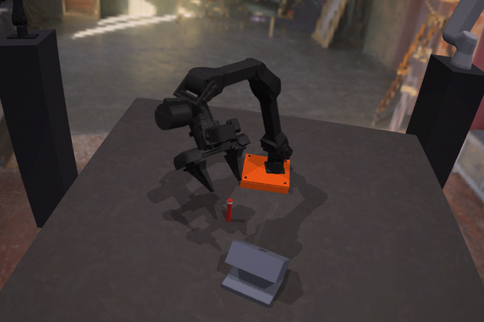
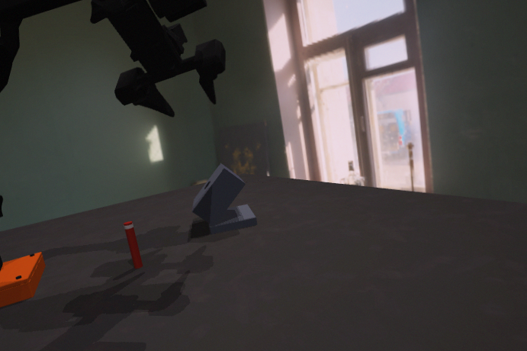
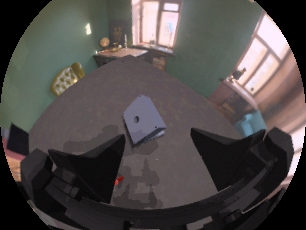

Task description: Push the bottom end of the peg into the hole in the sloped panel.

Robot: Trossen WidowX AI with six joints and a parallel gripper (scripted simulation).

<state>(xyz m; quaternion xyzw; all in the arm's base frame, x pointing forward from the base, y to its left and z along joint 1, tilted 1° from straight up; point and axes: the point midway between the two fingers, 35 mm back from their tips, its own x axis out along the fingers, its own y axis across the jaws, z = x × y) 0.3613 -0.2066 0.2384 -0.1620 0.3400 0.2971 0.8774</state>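
Now: the red peg 19 cm below my gripper tip, 15 cm behind it and 2 cm to the left of it. Also, from my gripper tip: grey sloped panel: 18 cm below, 9 cm to the left, 7 cm ahead; then panel foot: 24 cm below, 8 cm to the left, 8 cm ahead.
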